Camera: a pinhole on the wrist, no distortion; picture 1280 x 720 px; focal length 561.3 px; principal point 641.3 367.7 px. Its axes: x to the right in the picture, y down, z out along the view. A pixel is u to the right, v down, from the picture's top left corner.
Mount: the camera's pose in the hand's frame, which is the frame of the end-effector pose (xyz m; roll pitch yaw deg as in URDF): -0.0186 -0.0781 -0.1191 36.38 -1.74 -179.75
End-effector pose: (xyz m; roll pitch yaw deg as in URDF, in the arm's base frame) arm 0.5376 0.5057 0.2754 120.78 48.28 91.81
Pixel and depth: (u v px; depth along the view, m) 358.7 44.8 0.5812
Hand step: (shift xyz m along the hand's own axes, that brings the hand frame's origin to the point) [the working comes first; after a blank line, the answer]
In the camera's frame: -0.2926 -0.3343 0.5812

0.2794 0.5371 0.1415
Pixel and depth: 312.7 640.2 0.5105
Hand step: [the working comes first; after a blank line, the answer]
In the camera's frame: -0.2989 0.2478 0.5105

0.2966 0.0265 0.4296
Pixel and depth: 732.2 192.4 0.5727
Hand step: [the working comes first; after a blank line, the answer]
In the camera's frame: 0.0927 -0.1789 0.5727

-0.1026 0.4052 0.2385
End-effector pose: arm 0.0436 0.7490 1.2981 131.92 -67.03 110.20
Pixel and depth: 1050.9 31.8 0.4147
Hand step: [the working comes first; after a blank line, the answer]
In the camera's frame: 0.3026 -0.2482 0.4147

-0.3174 0.3664 0.0767
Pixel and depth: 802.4 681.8 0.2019
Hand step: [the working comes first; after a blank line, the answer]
In the camera's frame: 0.0579 0.1130 0.2019

-0.0697 -0.0495 0.1121
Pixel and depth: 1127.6 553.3 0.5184
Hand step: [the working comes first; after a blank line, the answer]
In the camera's frame: 0.4491 0.1714 0.5184

-0.4525 0.0895 0.4133
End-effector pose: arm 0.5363 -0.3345 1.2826 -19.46 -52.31 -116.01
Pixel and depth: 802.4 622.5 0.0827
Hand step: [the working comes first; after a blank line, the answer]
In the camera's frame: 0.0237 0.0375 0.0827

-0.0397 -0.0594 -0.0296
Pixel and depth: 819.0 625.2 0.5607
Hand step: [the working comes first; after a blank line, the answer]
In the camera's frame: 0.1775 0.2572 0.5607

-0.1782 0.0467 0.4900
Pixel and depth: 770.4 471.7 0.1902
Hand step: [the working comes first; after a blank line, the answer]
In the camera's frame: 0.0437 0.0352 0.1902

-0.0574 0.0062 0.0562
